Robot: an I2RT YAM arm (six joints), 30 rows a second.
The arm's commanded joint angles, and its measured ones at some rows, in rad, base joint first. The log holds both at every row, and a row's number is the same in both.
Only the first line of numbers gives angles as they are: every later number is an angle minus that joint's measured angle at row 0.
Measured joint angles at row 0:
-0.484 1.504 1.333 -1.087 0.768 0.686
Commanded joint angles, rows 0 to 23:
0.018 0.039 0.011 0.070 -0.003 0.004
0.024 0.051 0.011 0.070 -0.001 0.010
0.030 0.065 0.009 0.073 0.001 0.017
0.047 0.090 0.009 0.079 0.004 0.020
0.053 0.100 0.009 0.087 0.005 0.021
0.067 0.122 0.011 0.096 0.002 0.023
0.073 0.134 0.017 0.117 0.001 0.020
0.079 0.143 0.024 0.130 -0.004 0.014
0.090 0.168 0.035 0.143 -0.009 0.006
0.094 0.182 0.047 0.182 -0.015 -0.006
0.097 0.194 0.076 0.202 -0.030 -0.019
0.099 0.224 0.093 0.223 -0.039 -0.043
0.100 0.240 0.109 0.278 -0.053 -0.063
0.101 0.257 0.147 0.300 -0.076 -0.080
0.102 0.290 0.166 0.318 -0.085 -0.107
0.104 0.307 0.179 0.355 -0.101 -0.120
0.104 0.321 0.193 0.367 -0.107 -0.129
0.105 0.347 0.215 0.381 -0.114 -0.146
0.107 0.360 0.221 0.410 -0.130 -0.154
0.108 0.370 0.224 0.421 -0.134 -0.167
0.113 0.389 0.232 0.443 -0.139 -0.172
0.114 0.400 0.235 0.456 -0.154 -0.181
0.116 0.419 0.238 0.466 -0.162 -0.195
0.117 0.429 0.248 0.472 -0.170 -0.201
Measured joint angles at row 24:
0.099 0.401 0.205 0.384 -0.133 -0.151
